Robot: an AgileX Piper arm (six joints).
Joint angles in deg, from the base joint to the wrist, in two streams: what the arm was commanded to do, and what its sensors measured. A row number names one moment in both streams.
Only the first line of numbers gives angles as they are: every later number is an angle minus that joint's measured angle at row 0.
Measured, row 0:
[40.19 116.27 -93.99 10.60 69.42 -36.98]
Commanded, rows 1 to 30:
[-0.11 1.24 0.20 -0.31 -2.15 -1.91]
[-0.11 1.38 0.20 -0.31 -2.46 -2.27]
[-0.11 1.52 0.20 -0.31 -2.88 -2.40]
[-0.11 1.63 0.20 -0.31 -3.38 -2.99]
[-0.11 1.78 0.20 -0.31 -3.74 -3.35]
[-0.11 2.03 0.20 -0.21 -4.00 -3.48]
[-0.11 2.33 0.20 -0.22 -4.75 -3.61]
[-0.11 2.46 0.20 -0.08 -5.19 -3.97]
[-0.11 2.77 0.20 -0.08 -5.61 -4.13]
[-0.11 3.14 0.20 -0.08 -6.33 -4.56]
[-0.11 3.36 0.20 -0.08 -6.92 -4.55]
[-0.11 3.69 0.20 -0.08 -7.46 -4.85]
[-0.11 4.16 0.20 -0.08 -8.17 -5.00]
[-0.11 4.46 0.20 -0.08 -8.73 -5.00]
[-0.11 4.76 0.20 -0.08 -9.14 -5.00]
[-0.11 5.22 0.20 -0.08 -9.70 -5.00]
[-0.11 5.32 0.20 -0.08 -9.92 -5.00]
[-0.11 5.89 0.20 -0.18 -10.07 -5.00]
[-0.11 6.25 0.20 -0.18 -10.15 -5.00]
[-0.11 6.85 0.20 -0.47 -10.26 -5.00]
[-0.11 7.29 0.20 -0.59 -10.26 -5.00]
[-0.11 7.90 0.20 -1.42 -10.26 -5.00]
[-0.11 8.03 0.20 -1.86 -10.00 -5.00]
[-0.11 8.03 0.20 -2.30 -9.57 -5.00]
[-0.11 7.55 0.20 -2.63 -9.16 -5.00]
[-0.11 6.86 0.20 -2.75 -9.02 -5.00]
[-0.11 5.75 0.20 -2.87 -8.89 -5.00]
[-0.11 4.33 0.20 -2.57 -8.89 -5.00]
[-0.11 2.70 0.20 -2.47 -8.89 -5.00]
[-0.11 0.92 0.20 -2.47 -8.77 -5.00]
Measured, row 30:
[0.00 6.55 0.09 -2.36 -9.41 -4.58]
